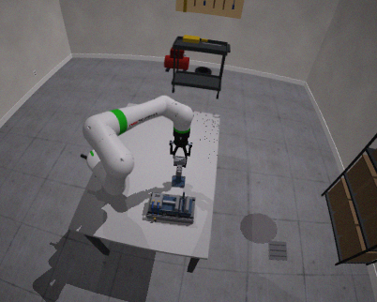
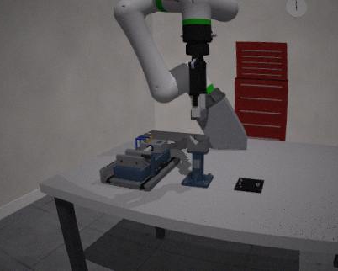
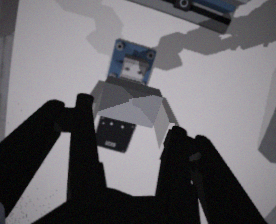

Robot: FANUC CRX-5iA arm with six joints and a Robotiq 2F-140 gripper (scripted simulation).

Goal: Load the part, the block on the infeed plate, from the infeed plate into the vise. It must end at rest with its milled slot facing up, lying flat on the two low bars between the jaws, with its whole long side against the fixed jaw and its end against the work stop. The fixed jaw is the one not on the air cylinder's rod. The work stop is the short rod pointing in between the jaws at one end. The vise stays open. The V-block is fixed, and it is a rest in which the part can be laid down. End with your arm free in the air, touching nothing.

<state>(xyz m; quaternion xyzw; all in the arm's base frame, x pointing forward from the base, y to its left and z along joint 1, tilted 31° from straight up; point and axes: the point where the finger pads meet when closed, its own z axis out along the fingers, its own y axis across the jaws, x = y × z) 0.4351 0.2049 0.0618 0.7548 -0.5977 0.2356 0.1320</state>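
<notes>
Right now the part is 30 mm below my hand. From my hand the other things lie so: air cylinder rod 220 mm to the right, 180 mm below; blue work stop 70 mm ahead, 140 mm to the right, 200 mm below; black infeed plate 40 mm behind, 180 mm to the left, 260 mm below.
</notes>
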